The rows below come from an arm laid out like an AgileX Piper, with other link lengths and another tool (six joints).
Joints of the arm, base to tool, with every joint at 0 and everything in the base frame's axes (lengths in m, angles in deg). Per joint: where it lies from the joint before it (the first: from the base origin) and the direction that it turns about. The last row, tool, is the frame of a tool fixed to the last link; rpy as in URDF.
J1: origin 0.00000 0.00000 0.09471 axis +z
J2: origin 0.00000 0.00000 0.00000 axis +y
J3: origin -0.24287 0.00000 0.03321 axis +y
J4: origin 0.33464 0.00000 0.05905 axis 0.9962 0 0.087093
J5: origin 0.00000 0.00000 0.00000 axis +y
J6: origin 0.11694 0.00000 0.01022 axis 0.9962 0 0.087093
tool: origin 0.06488 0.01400 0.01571 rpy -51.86 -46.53 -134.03
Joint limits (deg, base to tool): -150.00..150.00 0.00..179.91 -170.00..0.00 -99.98..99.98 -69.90..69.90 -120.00..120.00
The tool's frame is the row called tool.
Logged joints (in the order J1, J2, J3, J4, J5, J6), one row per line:
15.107 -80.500 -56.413 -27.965 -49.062 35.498
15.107 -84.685 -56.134 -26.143 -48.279 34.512
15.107 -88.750 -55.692 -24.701 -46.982 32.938
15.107 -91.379 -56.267 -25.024 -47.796 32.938
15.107 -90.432 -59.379 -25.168 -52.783 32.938
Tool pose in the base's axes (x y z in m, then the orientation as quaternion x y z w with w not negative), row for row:
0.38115 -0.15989 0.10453 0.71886 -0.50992 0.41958 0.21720
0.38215 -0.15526 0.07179 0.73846 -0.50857 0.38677 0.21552
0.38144 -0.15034 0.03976 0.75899 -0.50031 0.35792 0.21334
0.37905 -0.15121 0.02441 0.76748 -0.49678 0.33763 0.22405
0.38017 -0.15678 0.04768 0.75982 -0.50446 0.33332 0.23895
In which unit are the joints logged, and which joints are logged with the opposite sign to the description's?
The joints are logged in degrees. Opposite sign: J1, J2, J5.
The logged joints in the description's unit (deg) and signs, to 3 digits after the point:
-15.107 80.500 -56.413 -27.965 49.062 35.498
-15.107 84.685 -56.134 -26.143 48.279 34.512
-15.107 88.750 -55.692 -24.701 46.982 32.938
-15.107 91.379 -56.267 -25.024 47.796 32.938
-15.107 90.432 -59.379 -25.168 52.783 32.938

